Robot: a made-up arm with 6 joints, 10 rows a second.
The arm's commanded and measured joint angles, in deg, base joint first. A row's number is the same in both.
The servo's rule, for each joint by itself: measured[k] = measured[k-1] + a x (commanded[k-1-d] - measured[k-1]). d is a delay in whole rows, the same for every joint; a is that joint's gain. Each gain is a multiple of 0.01, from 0.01 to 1. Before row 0 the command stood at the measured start. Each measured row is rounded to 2 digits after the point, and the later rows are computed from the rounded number. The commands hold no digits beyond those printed.
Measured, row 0:
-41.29 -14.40 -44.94 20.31 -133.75 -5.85
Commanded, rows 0 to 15:
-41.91 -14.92 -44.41 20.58 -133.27 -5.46
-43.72 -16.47 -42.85 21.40 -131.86 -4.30
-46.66 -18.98 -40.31 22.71 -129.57 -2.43
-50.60 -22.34 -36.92 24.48 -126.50 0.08
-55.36 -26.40 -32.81 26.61 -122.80 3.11
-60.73 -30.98 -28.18 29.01 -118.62 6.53
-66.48 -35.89 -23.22 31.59 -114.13 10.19
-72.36 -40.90 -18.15 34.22 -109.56 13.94
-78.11 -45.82 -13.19 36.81 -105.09 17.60
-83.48 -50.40 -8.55 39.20 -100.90 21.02
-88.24 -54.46 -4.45 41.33 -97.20 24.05
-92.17 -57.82 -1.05 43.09 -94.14 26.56
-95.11 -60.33 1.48 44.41 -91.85 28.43
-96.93 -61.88 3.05 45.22 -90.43 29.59
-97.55 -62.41 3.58 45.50 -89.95 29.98
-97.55 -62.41 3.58 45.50 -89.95 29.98
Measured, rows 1 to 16:
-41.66 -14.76 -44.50 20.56 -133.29 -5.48
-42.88 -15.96 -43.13 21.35 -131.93 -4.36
-45.11 -18.07 -40.79 22.63 -129.69 -2.53
-48.35 -21.06 -37.58 24.37 -126.66 -0.05
-52.49 -24.80 -33.62 26.48 -122.99 2.95
-57.35 -29.13 -29.10 28.86 -118.84 6.35
-62.74 -33.86 -24.22 31.43 -114.37 10.00
-68.42 -38.79 -19.18 34.05 -109.80 13.74
-74.14 -43.71 -14.21 36.64 -105.33 17.41
-79.65 -48.39 -9.51 39.05 -101.12 20.84
-84.72 -52.64 -5.31 41.19 -97.40 23.89
-89.12 -56.27 -1.77 42.98 -94.30 26.43
-92.65 -59.11 0.93 44.32 -91.97 28.33
-95.18 -61.05 2.69 45.17 -90.51 29.53
-96.58 -62.00 3.43 45.48 -89.98 29.96
-97.15 -62.29 3.55 45.50 -89.95 29.98
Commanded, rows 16 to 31:
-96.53 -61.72 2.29 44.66 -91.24 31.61
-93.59 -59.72 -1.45 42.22 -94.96 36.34
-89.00 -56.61 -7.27 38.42 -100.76 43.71
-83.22 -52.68 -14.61 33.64 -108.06 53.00
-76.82 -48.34 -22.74 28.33 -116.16 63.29
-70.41 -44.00 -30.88 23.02 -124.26 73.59
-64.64 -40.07 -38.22 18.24 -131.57 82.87
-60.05 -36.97 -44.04 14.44 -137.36 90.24
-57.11 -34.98 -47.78 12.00 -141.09 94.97
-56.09 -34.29 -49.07 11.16 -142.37 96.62
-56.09 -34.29 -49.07 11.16 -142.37 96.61
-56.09 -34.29 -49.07 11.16 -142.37 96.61
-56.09 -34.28 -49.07 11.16 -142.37 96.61
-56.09 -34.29 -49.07 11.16 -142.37 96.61
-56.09 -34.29 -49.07 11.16 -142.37 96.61
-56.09 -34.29 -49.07 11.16 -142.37 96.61
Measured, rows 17 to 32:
-96.78 -61.89 2.50 44.71 -91.18 31.53
-94.90 -60.37 -0.78 42.37 -94.77 36.10
-91.42 -57.74 -6.17 38.66 -100.46 43.33
-86.58 -54.20 -13.18 33.94 -107.68 52.52
-80.82 -50.10 -21.11 28.67 -115.74 62.75
-74.68 -45.83 -29.22 23.36 -123.83 73.05
-68.76 -41.80 -36.69 18.55 -131.18 82.38
-63.62 -38.42 -42.79 14.69 -137.05 89.85
-59.78 -36.01 -46.93 12.16 -140.89 94.71
-57.60 -34.81 -48.71 11.22 -142.30 96.52
-56.71 -34.45 -49.01 11.16 -142.37 96.61
-56.34 -34.34 -49.06 11.16 -142.37 96.61
-56.19 -34.30 -49.07 11.16 -142.37 96.61
-56.13 -34.29 -49.07 11.16 -142.37 96.61
-56.11 -34.29 -49.07 11.16 -142.37 96.61
-56.10 -34.29 -49.07 11.16 -142.37 96.61

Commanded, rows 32 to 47:
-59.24 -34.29 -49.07 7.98 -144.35 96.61
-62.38 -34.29 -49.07 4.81 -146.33 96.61
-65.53 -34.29 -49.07 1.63 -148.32 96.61
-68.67 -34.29 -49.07 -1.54 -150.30 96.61
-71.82 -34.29 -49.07 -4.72 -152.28 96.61
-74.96 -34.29 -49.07 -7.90 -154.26 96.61
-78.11 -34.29 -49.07 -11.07 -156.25 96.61
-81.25 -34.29 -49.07 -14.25 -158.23 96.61
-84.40 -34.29 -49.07 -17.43 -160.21 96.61
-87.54 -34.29 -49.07 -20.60 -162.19 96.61
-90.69 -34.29 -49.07 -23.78 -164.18 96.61
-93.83 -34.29 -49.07 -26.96 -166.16 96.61
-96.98 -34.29 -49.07 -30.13 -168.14 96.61
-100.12 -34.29 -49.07 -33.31 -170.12 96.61
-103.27 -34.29 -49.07 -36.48 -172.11 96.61
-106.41 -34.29 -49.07 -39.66 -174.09 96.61
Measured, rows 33 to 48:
-57.95 -34.29 -49.07 8.17 -144.25 96.61
-60.56 -34.29 -49.07 5.01 -146.23 96.61
-63.49 -34.29 -49.07 1.83 -148.22 96.61
-66.55 -34.29 -49.07 -1.34 -150.20 96.61
-69.66 -34.29 -49.07 -4.52 -152.18 96.61
-72.79 -34.29 -49.07 -7.70 -154.16 96.61
-75.93 -34.29 -49.07 -10.87 -156.15 96.61
-79.07 -34.29 -49.07 -14.05 -158.13 96.61
-82.21 -34.29 -49.07 -17.23 -160.11 96.61
-85.35 -34.29 -49.07 -20.40 -162.09 96.61
-88.50 -34.29 -49.07 -23.58 -164.08 96.61
-91.64 -34.29 -49.07 -26.76 -166.06 96.61
-94.79 -34.29 -49.07 -29.93 -168.04 96.61
-97.93 -34.29 -49.07 -33.11 -170.02 96.61
-101.08 -34.29 -49.07 -36.28 -172.01 96.61
-104.22 -34.29 -49.07 -39.46 -173.99 96.61

